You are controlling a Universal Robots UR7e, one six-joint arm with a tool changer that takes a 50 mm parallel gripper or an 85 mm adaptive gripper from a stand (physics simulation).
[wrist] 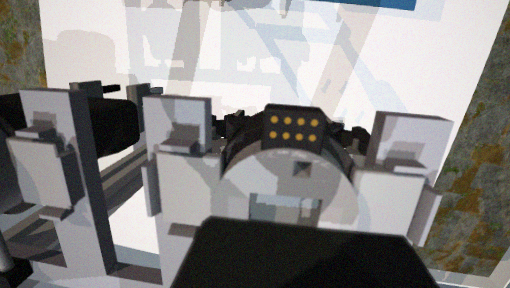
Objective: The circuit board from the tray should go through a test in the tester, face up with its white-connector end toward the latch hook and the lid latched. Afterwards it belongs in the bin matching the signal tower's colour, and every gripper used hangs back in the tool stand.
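Frame: origin at the arm's base, x ahead, y left, z up, level; centimetres.
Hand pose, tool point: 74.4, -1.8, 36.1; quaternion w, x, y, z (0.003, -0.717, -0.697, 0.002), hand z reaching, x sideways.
After its pixels a point has its place, as x, y, z.
The tool stand (387, 200) {73.8, 3.3, 28.9} fills the lower part of the wrist view, with pale grey uprights and holders. In its right bay sits a gripper (245, 172), seen from its round grey coupling face; a black block with gold contacts is on its upper rim, and its fingers are hidden. In the left bay sits a black gripper (114, 125), partly hidden by an upright, with two finger parts standing apart beyond it. The black end of my arm (310, 260) is at the bottom, in front of the right bay, with no gripper visible on it. The circuit board, tester, bins and signal tower do not show.
A white surface (95, 17) {60.2, -37.0, -5.9} with pale shadows lies beyond the stand. Part of a blue object (372, 3) {57.9, 12.5, -5.7} shows at the top edge. Mottled grey-brown surface (472, 200) borders it on the right and at the upper left. Stand uprights flank both bays.
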